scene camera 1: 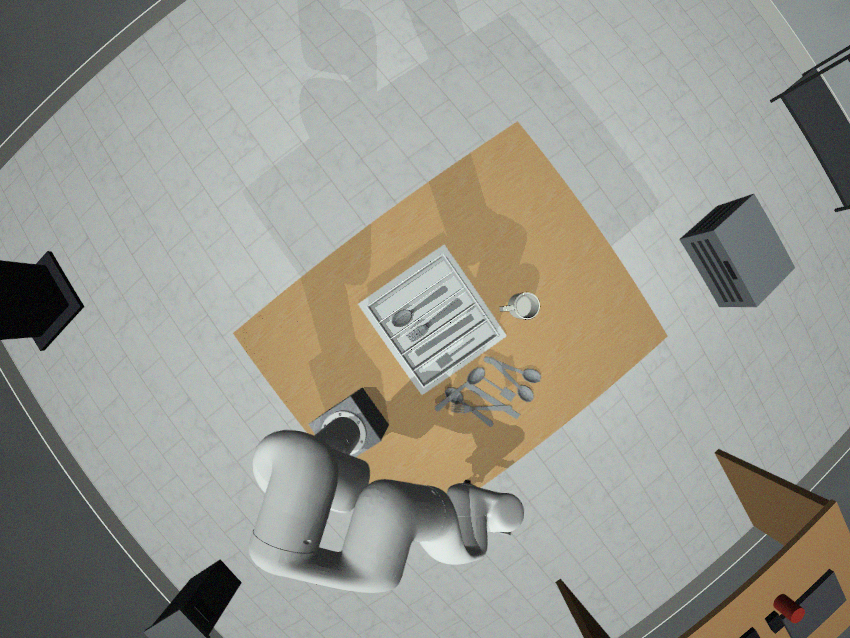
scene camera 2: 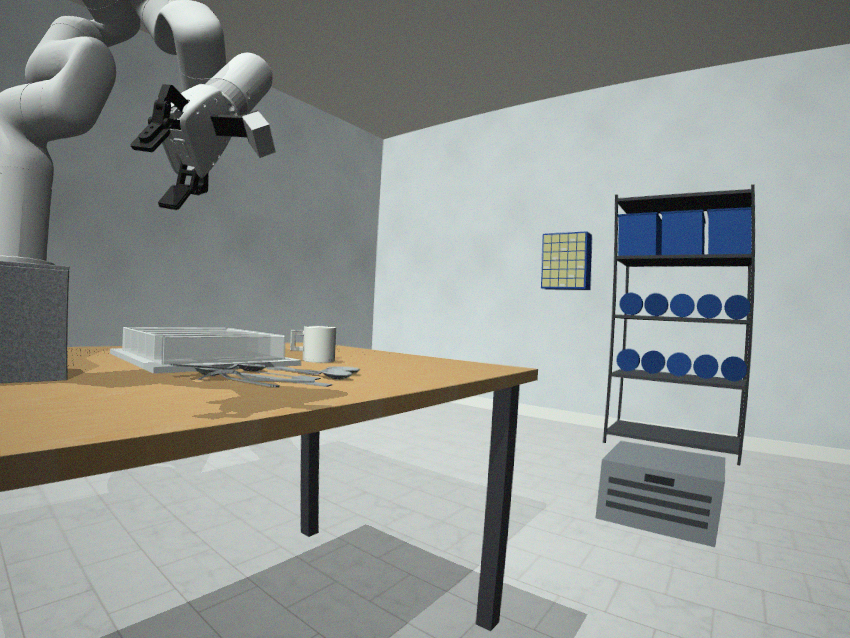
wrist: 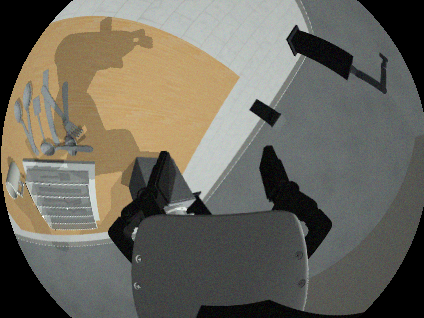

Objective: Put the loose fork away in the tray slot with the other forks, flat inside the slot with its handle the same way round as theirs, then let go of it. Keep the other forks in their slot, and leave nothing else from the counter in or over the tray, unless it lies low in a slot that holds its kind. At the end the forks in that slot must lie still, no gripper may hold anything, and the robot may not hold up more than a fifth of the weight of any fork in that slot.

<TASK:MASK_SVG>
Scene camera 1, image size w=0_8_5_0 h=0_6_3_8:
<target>white mug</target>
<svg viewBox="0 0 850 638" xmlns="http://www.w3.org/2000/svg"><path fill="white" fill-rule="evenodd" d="M540 301L536 295L529 292L517 295L517 297L513 295L508 302L509 306L500 307L500 311L509 311L515 318L532 319L540 310Z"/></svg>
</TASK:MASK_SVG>
